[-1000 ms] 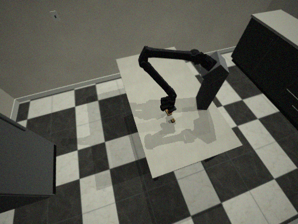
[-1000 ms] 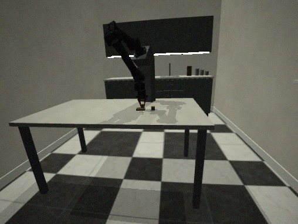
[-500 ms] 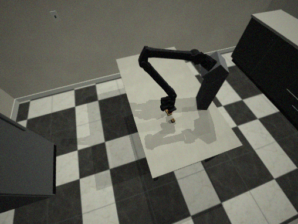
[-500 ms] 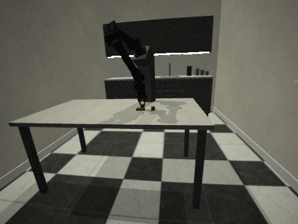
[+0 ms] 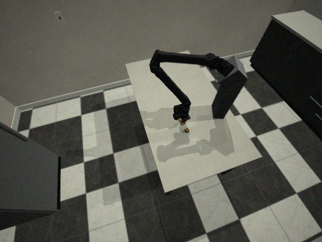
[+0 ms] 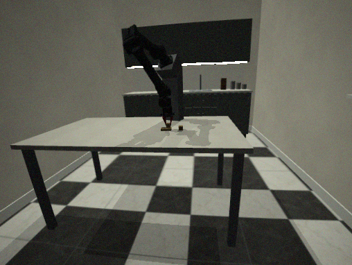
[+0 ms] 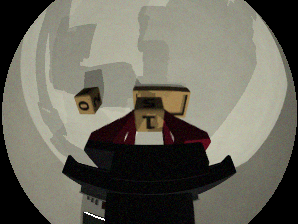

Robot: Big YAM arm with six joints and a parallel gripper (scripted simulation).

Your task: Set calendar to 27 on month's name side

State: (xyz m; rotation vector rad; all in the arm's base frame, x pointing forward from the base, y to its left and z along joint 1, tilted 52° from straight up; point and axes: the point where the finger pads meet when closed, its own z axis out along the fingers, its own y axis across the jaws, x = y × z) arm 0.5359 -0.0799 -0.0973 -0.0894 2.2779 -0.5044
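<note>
My gripper is now 30 mm above the wooden tray and 20 mm to the left of it.
</note>
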